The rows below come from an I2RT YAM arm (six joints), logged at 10 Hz.
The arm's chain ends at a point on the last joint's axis. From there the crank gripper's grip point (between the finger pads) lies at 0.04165 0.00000 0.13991 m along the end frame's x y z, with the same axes.
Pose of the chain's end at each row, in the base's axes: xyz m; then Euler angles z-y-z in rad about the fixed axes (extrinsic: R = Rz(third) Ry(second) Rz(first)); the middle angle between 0 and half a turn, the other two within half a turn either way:
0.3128 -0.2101 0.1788 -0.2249 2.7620 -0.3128
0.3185 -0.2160 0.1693 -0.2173 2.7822 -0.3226
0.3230 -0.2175 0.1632 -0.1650 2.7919 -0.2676
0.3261 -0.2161 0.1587 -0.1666 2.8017 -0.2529
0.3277 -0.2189 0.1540 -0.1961 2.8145 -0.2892
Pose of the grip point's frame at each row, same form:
0.3234 -0.2233 0.0338 -0.2249 2.7620 -0.3128
0.3262 -0.2280 0.0240 -0.2173 2.7822 -0.3226
0.3302 -0.2266 0.0177 -0.1650 2.7919 -0.2676
0.3320 -0.2248 0.0131 -0.1666 2.8017 -0.2529
0.3314 -0.2285 0.0084 -0.1961 2.8145 -0.2892

